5 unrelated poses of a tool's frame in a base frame.
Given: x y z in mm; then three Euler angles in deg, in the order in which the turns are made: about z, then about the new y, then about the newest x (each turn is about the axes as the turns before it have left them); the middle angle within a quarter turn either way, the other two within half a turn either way.
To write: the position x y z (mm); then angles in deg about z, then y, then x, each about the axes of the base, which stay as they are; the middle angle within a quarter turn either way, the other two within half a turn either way. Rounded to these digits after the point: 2 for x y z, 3 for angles.
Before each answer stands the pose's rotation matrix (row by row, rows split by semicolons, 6 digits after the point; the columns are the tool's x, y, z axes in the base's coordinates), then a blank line. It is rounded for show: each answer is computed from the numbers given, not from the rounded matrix.
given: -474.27, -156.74, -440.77, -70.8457, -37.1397, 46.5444
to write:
0.261561 0.505911 -0.821973; -0.753033 0.639685 0.154092; 0.603760 0.578669 0.548284

-474.27, -156.74, -440.77, -62.661, -55.283, -15.698
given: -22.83, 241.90, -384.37, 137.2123, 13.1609, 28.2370
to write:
-0.714600 -0.677503 0.174174; 0.661442 -0.573369 0.483470; -0.227686 0.460693 0.857858

-22.83, 241.90, -384.37, 136.526, 10.031, -29.405
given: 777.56, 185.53, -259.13, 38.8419, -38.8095, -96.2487
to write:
0.606929 0.553514 -0.570315; 0.488715 0.305958 0.817036; 0.626733 -0.774604 -0.084815

777.56, 185.53, -259.13, -42.365, -34.772, -95.927
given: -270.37, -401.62, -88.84, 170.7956, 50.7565, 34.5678
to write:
-0.624472 -0.565476 -0.538769; 0.101192 -0.742565 0.662086; -0.774464 0.358935 0.520932

-270.37, -401.62, -88.84, 137.838, -32.600, -51.804
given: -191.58, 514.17, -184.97, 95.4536, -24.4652, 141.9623
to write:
-0.086506 0.808293 0.582391; 0.906093 -0.179176 0.383264; 0.414140 0.560855 -0.716889

-191.58, 514.17, -184.97, -96.109, 35.619, -151.870
